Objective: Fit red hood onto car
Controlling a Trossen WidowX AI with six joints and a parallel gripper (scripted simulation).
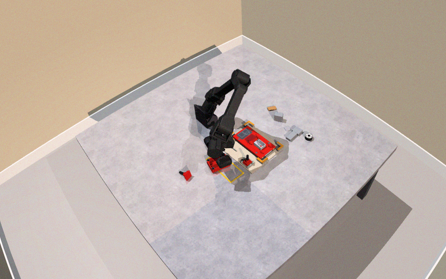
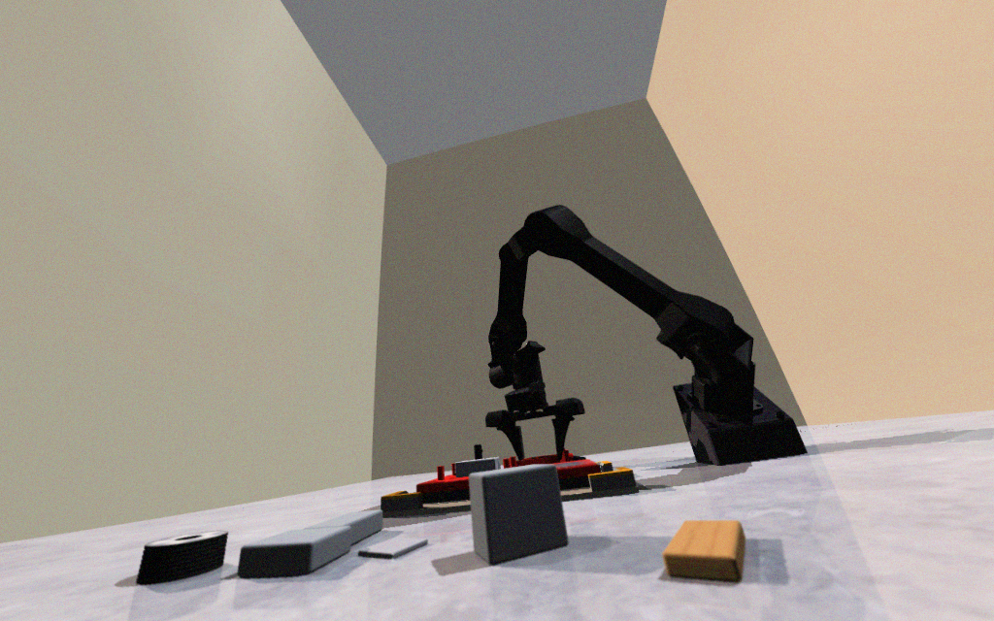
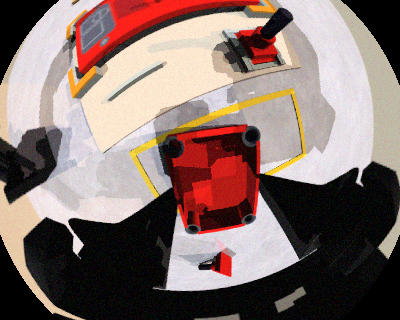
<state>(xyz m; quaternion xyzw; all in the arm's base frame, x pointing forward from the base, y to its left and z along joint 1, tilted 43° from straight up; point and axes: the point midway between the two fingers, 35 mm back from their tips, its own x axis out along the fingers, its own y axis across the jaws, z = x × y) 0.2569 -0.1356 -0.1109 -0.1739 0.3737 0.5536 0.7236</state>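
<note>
Now: gripper tip 1 cm above the red hood. The rest, counted from my gripper tip: grey engine block: 8 cm ahead, 21 cm to the left; wooden block: 5 cm behind, 48 cm to the left, 2 cm below.
</note>
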